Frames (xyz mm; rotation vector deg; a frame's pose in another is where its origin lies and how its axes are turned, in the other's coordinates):
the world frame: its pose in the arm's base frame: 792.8 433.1 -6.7 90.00 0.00 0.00
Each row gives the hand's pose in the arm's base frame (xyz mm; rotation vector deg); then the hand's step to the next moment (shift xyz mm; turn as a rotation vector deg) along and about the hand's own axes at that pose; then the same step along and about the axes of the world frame.
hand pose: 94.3 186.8 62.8 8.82 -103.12 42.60
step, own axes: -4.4 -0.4 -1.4 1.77 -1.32 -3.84
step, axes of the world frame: 2.9 -3.5 0.7 3.08 2.79 -1.53
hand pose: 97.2 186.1 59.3 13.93 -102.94 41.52
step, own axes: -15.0 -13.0 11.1 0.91 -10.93 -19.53
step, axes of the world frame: 3.0 -11.2 19.6 20.60 8.28 -2.95
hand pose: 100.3 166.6 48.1 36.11 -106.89 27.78
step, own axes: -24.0 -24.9 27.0 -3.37 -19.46 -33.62
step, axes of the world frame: 3.5 -31.1 30.7 37.36 9.67 -5.55
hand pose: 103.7 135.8 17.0 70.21 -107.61 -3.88
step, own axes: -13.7 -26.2 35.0 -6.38 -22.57 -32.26
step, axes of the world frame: -3.1 -42.6 16.5 39.09 5.48 -5.73
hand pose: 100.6 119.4 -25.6 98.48 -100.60 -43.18
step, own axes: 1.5 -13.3 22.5 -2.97 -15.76 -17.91
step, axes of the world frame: -7.4 -25.1 1.6 23.89 0.69 -2.56
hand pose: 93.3 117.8 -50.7 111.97 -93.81 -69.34
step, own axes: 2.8 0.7 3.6 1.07 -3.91 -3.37
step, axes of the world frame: -3.2 -2.7 1.8 5.08 -1.18 0.74
